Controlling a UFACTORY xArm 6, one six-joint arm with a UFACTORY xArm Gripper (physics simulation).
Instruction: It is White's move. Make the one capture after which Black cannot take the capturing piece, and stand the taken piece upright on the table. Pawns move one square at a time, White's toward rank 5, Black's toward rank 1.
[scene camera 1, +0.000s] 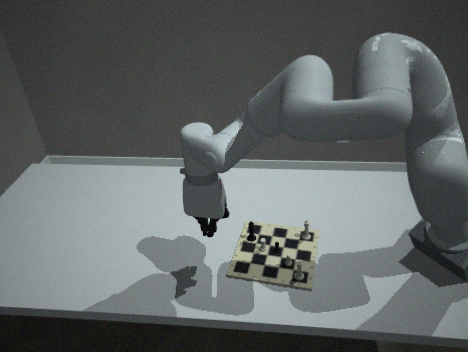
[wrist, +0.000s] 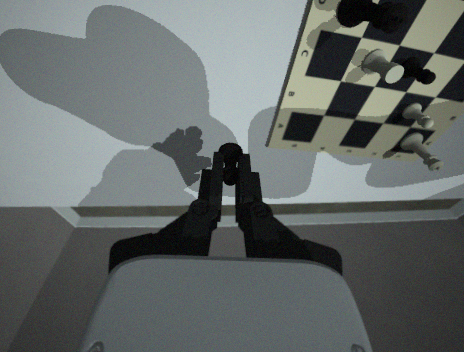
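Where they show: gripper, fingertip midpoint: (scene camera 1: 209, 232) (wrist: 230, 167); arm's base, link origin: (scene camera 1: 454, 228).
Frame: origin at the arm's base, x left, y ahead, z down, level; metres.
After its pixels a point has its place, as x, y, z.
My gripper (scene camera 1: 207, 233) {0.100, 0.597, 0.014} (wrist: 230, 167) {0.100, 0.597, 0.014} is shut on a small black piece (wrist: 230, 175) {0.090, 0.598, -0.003}, its shape like a pawn, and holds it in the air left of the chessboard (scene camera 1: 256, 269) {0.120, 0.472, 0.106} (wrist: 330, 132) {0.122, 0.474, 0.106}. On the board stand a tall black piece (scene camera 1: 251, 232) {0.010, 0.505, 0.080} (wrist: 351, 12) {0.008, 0.512, 0.095} near the back left corner, a white rook (scene camera 1: 262, 245) {0.046, 0.468, 0.090} (wrist: 382, 66) {0.040, 0.471, 0.086}, a black pawn (scene camera 1: 276, 247) {0.045, 0.429, 0.093} (wrist: 421, 71) {0.039, 0.433, 0.086} beside it, a white pawn (scene camera 1: 287, 261) {0.089, 0.395, 0.095} (wrist: 419, 116) {0.083, 0.396, 0.090}, a tall white piece (scene camera 1: 299, 271) {0.129, 0.361, 0.083} (wrist: 424, 151) {0.121, 0.364, 0.080} at the front right corner and another tall white piece (scene camera 1: 306, 231) {-0.019, 0.354, 0.081} at the back right. The held piece is hard to see in the scene view.
The white table (scene camera 1: 100, 200) {-0.100, 1.034, 0.112} (wrist: 255, 45) {0.041, 0.578, 0.112} extends left of the board, with arm shadows across it. A raised rim (scene camera 1: 120, 160) {-0.310, 1.061, 0.113} (wrist: 250, 214) runs along one long edge. The robot base (scene camera 1: 445, 255) {0.062, 0.024, 0.036} stands at the right.
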